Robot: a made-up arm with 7 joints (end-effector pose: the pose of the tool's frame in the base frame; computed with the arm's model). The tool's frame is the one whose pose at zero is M.
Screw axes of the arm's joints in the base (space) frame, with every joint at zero. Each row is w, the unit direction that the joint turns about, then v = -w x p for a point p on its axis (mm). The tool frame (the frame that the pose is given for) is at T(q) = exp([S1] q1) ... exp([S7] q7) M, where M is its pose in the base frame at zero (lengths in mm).
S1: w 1 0 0 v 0 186.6 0
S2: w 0 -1 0 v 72.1 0 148.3
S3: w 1 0 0 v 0 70.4 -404.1
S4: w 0 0 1 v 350.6 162.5 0
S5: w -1 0 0 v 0 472.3 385.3
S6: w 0 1 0 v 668.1 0 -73.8
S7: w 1 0 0 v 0 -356.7 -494.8
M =
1 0 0 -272.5
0 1 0 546.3
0 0 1 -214.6
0 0 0 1
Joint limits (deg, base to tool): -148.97..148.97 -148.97..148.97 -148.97..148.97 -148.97..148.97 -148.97..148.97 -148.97..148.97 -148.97..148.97
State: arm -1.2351 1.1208 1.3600 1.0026 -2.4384 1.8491 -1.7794
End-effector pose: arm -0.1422 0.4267 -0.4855 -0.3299 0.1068 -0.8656 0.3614
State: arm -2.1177 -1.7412 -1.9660 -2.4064 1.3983 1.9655 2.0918
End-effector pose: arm 0.3638 0.1556 0.0631 -0.2580 -0.8183 0.4437 0.2588
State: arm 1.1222 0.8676 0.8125 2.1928 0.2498 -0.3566 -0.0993
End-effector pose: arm 0.2630 0.6851 0.3509 -0.0130 -0.9526 0.2781 0.1222
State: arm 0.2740 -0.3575 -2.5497 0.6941 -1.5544 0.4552 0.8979
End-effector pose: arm 0.2460 0.1813 0.5425 -0.0133 0.5194 -0.3558 0.7768
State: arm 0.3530 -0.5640 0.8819 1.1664 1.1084 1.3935 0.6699
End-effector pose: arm -0.0997 1.1126 0.4367 0.2335 0.4623 0.1655 0.8393
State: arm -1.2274 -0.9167 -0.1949 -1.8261 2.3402 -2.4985 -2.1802
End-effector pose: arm -0.7049 0.1366 -0.0425 0.5780 -0.0304 -0.7241 0.3750
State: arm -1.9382 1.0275 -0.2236 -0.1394 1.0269 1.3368 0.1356
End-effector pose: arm 0.6334 -0.1271 -0.1292 -0.7239 -0.4090 -0.4177 0.3664
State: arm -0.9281 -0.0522 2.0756 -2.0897 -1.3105 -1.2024 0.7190
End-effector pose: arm 0.2846 0.6989 -0.2898 -0.0801 -0.4843 -0.8634 0.1165
